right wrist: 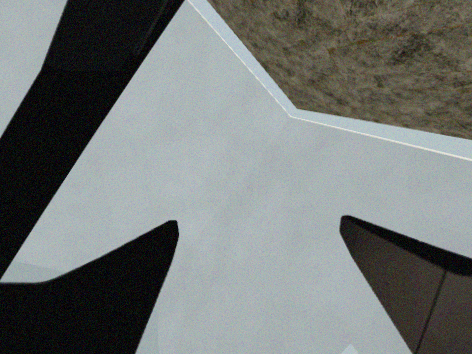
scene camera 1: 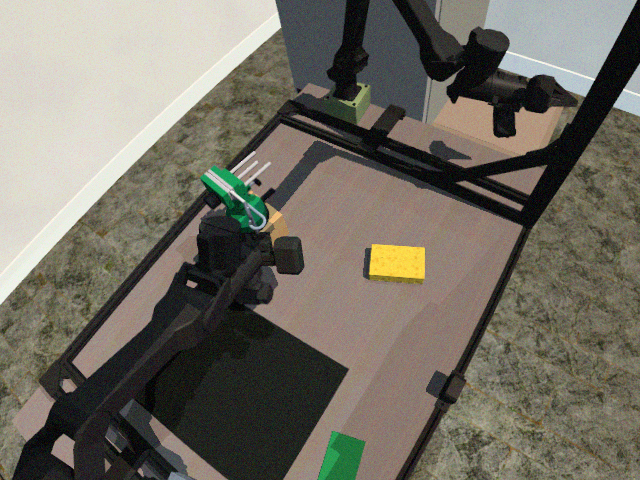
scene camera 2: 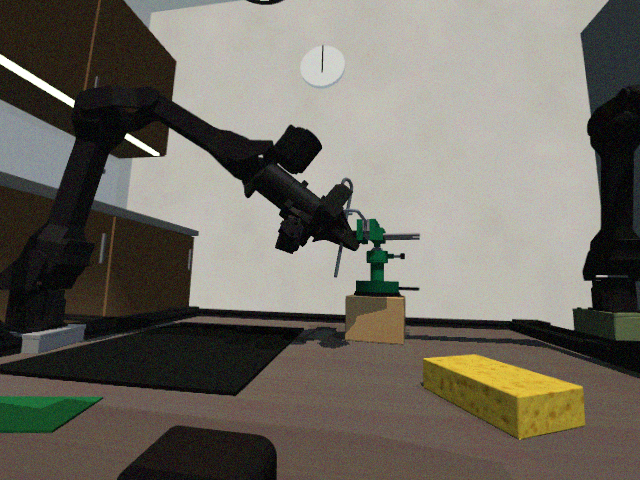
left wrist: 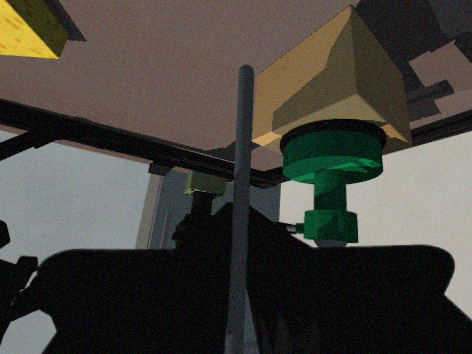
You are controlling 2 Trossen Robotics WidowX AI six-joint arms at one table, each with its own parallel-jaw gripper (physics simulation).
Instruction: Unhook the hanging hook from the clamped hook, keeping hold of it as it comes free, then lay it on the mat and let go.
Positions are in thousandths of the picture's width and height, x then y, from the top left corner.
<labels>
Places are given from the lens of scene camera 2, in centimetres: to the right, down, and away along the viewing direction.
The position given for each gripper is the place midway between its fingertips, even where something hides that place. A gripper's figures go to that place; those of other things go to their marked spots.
left gripper (scene camera 2: 559,518): 7, 2, 53
green card (scene camera 2: 52,864): -23, 14, 23
</labels>
